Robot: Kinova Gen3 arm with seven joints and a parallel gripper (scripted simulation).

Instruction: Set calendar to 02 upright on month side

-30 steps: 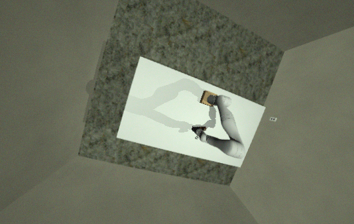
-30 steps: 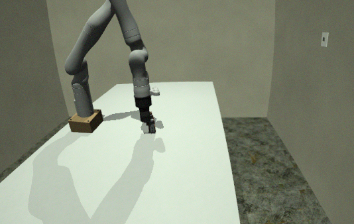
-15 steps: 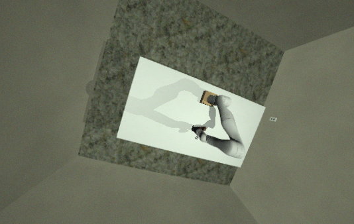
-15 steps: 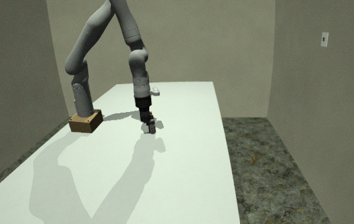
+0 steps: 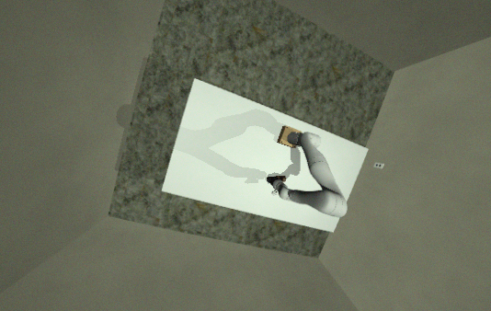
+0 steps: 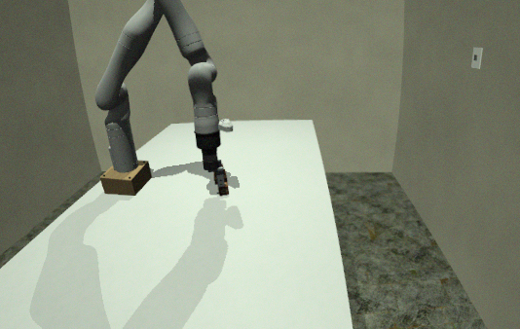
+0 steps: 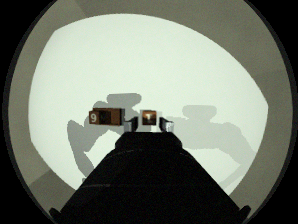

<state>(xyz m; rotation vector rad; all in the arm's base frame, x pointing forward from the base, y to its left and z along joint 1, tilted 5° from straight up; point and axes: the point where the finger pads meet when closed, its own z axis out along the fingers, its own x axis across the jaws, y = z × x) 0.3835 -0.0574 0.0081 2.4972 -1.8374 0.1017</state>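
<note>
My hand is 1 cm short of the brown calendar cube and 4 cm above it. Round my hand: brown tray (3 cm behind, 11 cm to the left, 5 cm below).
</note>
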